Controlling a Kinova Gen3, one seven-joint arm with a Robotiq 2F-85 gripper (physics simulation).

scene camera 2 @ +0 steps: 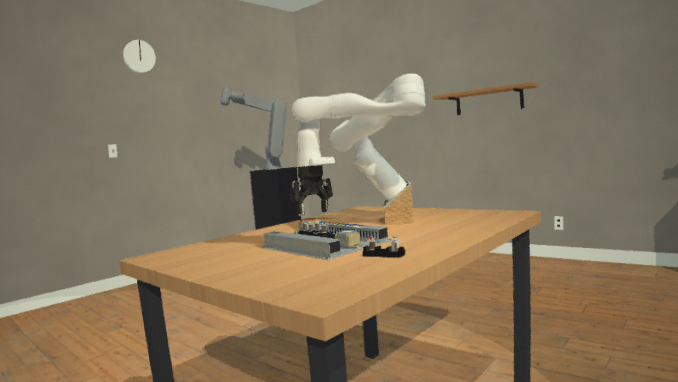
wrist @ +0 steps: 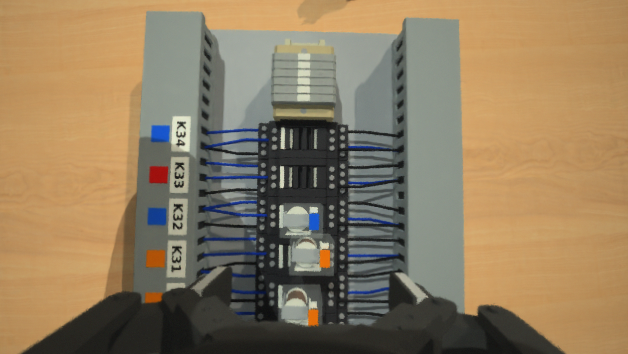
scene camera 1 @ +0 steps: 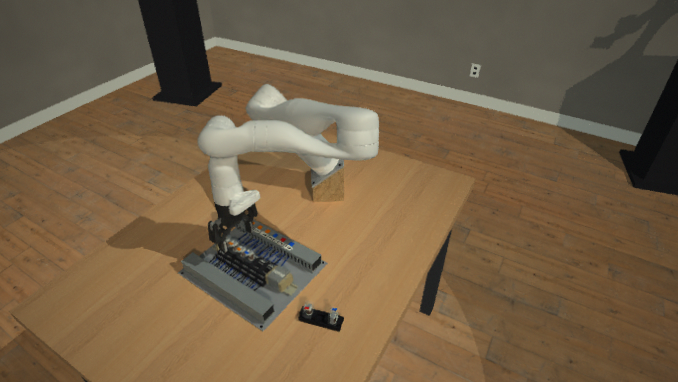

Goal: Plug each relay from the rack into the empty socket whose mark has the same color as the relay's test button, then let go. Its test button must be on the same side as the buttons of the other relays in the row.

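Observation:
My gripper is open and empty above the relay row. In the wrist view, the K34 socket, marked blue, and the K33 socket, marked red, are empty. The K32 relay has a blue button on the right. The K31 relay, with an orange button on the right, sits shifted right of its neighbours, baring a strip of its socket on the left. Another orange-button relay is below. A red-button relay and a blue-button relay stand in the black rack.
A tall grey duct with the colour marks runs left of the row; another duct runs right. A beige-grey terminal block stands past K34. The rack is on the wooden table, off the panel's end.

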